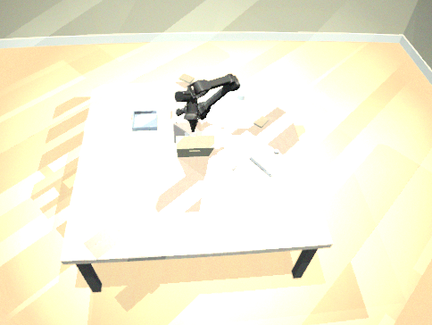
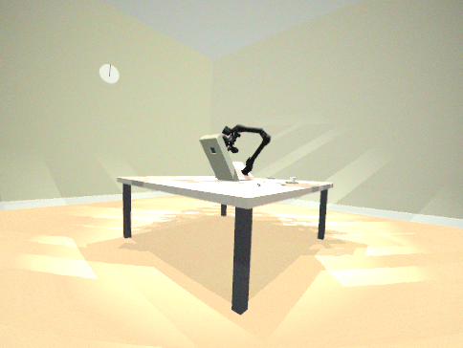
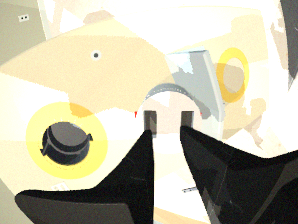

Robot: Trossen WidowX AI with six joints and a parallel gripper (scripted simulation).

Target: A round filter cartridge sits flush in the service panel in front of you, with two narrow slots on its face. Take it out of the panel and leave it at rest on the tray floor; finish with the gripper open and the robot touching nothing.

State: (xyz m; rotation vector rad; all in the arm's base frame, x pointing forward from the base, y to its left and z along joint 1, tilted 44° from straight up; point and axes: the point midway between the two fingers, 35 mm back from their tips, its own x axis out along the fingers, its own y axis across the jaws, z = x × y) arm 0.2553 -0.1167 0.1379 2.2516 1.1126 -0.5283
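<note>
Right now the round white filter cartridge is 20 mm below my gripper tip and 10 mm ahead of it. From my gripper tip the other things lie so: small white cylinder (540 mm behind, 320 mm to the left, 200 mm below); grey-rimmed tray (310 mm behind, 300 mm to the right, 220 mm below); service panel (50 mm below, 50 mm ahead).
</note>
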